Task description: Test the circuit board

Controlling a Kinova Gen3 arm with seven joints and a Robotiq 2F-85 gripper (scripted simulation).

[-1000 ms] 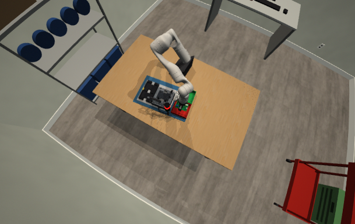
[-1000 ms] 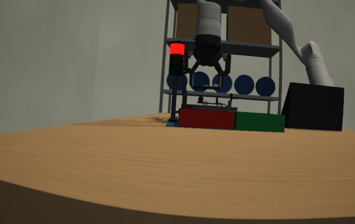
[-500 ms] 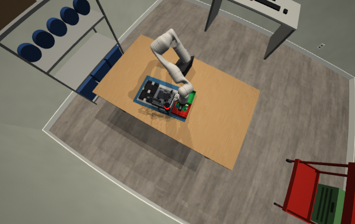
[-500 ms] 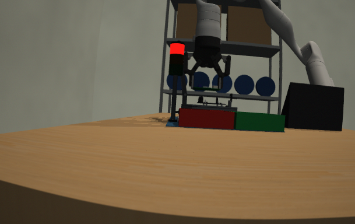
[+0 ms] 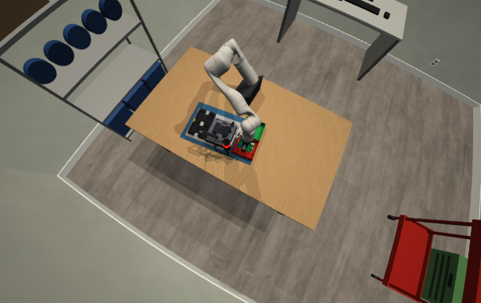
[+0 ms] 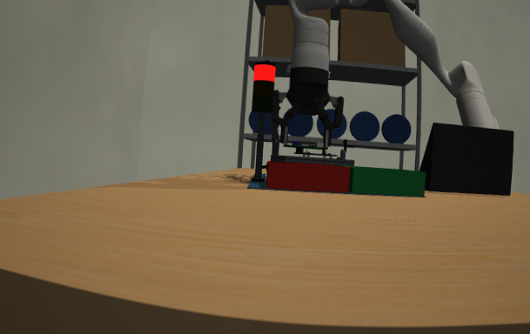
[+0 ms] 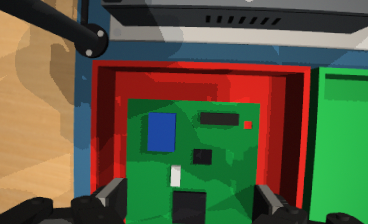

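My hand is 7 cm above the red bin. Also, from my hand: green circuit board: 1 cm below; tester lid: 19 cm to the right, 10 cm above, 9 cm ahead; green bin: 15 cm behind, 7 cm below, 2 cm to the right.
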